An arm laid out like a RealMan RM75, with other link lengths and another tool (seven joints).
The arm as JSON. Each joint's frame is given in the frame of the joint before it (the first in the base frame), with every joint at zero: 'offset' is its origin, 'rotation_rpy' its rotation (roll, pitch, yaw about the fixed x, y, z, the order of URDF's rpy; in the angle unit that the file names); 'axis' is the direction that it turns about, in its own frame. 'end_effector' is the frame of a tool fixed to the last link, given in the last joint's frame.
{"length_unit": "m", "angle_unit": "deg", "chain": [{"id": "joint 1", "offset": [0.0, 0.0, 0.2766], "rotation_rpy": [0.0, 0.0, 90.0], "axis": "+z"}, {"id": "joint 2", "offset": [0.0, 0.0, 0.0], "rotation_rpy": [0.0, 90.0, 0.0], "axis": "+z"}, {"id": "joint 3", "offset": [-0.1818, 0.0, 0.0], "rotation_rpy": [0.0, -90.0, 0.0], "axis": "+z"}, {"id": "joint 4", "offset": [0.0, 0.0, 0.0], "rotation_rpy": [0.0, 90.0, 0.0], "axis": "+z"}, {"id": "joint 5", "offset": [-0.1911, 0.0, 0.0], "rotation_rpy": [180.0, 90.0, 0.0], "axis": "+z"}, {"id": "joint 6", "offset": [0.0, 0.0, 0.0], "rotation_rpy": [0.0, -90.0, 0.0], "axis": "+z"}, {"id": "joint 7", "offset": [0.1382, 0.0, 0.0], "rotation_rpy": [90.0, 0.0, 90.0], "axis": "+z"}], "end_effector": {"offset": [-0.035, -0.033, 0.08], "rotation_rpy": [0.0, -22.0, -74.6]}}
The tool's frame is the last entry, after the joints.
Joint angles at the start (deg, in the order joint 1, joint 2, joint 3, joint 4, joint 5, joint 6, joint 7):
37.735, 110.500, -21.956, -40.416, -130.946, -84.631, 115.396
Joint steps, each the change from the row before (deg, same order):
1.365, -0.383, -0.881, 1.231, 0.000, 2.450, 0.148
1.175, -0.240, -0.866, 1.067, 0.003, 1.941, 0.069
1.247, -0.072, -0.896, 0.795, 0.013, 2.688, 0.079
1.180, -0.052, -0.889, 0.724, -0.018, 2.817, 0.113
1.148, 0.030, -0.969, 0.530, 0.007, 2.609, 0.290
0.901, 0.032, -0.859, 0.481, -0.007, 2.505, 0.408
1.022, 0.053, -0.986, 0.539, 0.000, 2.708, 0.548
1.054, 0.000, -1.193, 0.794, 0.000, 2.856, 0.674
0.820, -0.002, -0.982, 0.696, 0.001, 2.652, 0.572
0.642, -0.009, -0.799, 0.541, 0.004, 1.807, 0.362
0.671, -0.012, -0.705, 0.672, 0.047, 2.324, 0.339
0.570, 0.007, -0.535, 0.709, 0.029, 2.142, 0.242
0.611, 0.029, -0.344, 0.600, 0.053, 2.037, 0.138
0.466, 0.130, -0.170, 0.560, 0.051, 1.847, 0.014
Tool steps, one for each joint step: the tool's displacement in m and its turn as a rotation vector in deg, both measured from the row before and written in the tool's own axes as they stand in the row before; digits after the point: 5 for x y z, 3 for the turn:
0.00164, -0.00727, 0.00545, 0.114, 0.894, -0.787
0.00077, -0.00505, 0.00578, -0.139, 0.601, -0.662
0.00151, -0.00749, 0.00516, 0.313, 1.117, -1.054
0.00183, -0.00762, 0.00443, 0.439, 1.286, -1.081
0.00090, -0.00723, 0.00479, 0.387, 1.145, -1.015
0.00172, -0.00619, 0.00324, 0.553, 1.220, -0.735
0.00135, -0.00661, 0.00396, 0.604, 1.256, -0.756
0.00160, -0.00571, 0.00444, 0.509, 1.316, -0.622
0.00207, -0.00506, 0.00283, 0.637, 1.315, -0.539
0.00077, -0.00332, 0.00269, 0.292, 0.836, -0.477
0.00181, -0.00441, 0.00190, 0.692, 1.127, -0.511
0.00202, -0.00339, 0.00151, 0.668, 1.041, -0.380
0.00127, -0.00420, 0.00140, 0.794, 0.914, -0.472
0.00149, -0.00281, 0.00118, 0.756, 0.810, -0.321

